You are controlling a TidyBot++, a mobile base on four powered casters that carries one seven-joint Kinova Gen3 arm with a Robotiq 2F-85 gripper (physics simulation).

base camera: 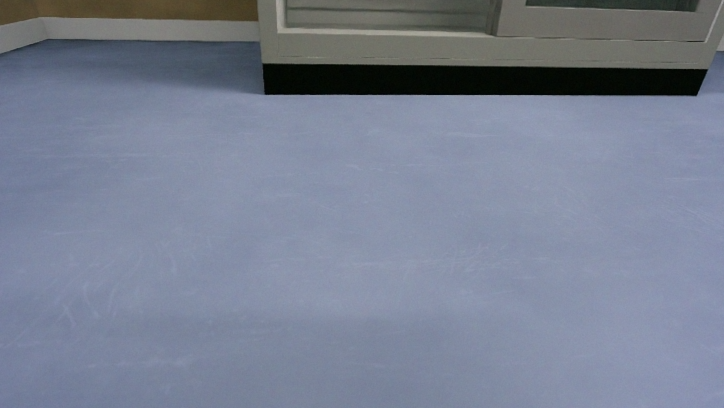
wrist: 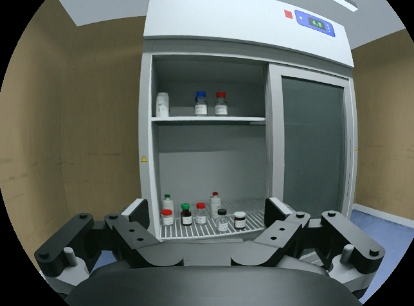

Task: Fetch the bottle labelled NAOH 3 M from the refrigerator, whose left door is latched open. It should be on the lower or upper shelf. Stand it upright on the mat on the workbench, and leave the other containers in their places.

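Places are measured from the arm's base along level axes (x right, y ahead, z up), in centimetres.
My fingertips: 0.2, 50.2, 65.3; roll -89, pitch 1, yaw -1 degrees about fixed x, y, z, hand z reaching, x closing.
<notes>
Behind a point stands the place of what it marks, as x, y, z.
The refrigerator (base camera: 354, 48) {-4.6, 135.6, -26.2} (wrist: 146, 125) stands ahead, its left half open. On the upper shelf (wrist: 210, 120) stand a white bottle (wrist: 162, 106), a blue-capped bottle (wrist: 200, 105) and a red-capped bottle (wrist: 221, 106). On the lower wire shelf (wrist: 200, 232) stand several containers, among them a green-capped brown bottle (wrist: 186, 216), a red-capped clear bottle (wrist: 201, 215), a tall white red-capped bottle (wrist: 215, 206) and a black-capped clear bottle (wrist: 222, 221). The labels are too small to read, so I cannot tell which is NAOH 3 M. My gripper (wrist: 206, 212) is open and empty, in front of the refrigerator. The workbench and mat do not show.
A white-capped brown jar (wrist: 240, 220), a red-capped jar (wrist: 167, 218) and a green-capped white bottle (wrist: 168, 204) share the lower shelf. The divider post (wrist: 274, 135) and glass door (wrist: 313, 150) bound the opening on the right. Blue floor (base camera: 354, 228) {-1.2, 62.7, -39.7} lies before the base.
</notes>
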